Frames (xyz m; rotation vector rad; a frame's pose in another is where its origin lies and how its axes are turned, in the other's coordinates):
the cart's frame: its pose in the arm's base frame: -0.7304 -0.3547 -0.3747 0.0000 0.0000 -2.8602
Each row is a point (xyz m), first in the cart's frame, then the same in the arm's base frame.
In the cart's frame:
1: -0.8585 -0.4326 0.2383
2: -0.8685 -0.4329 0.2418
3: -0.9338 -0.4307 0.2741
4: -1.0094 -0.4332 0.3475
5: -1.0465 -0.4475 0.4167
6: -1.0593 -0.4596 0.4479
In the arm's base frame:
1: -0.0258 0.2993 -0.1364
2: -0.0163 0.3024 -0.1329
3: 0.0471 0.3184 -0.1006
4: 0.1190 0.3418 -0.0272
5: 0.1507 0.3658 0.0420
6: 0.1596 0.3810 0.0732

